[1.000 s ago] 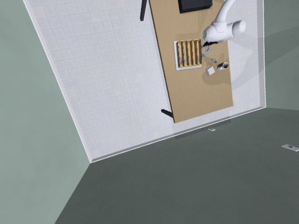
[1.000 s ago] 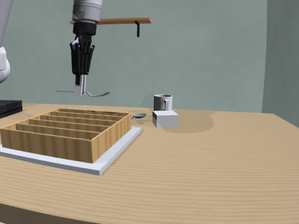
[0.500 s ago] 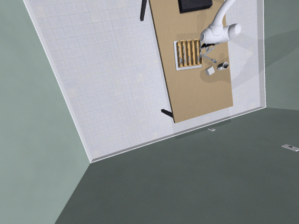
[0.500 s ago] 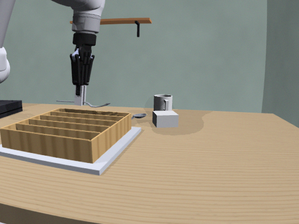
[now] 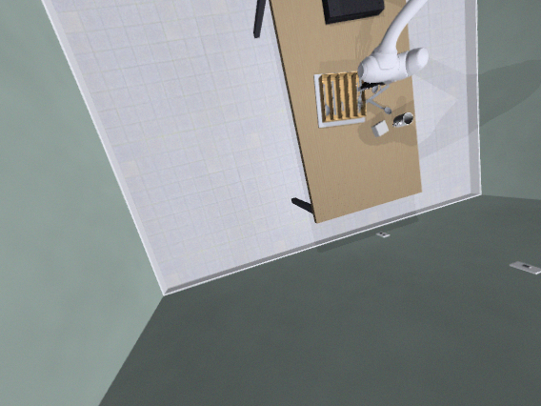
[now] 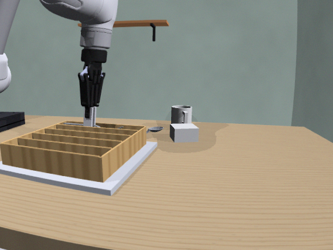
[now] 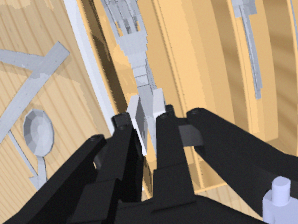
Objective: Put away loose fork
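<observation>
Now: the tray 4 cm ahead of my hand, 11 cm to the right of it and 4 cm below it. Also, from my hand: white box: 25 cm ahead, 18 cm to the left, 6 cm below; then white mug: 20 cm ahead, 34 cm to the left, 5 cm below.
</observation>
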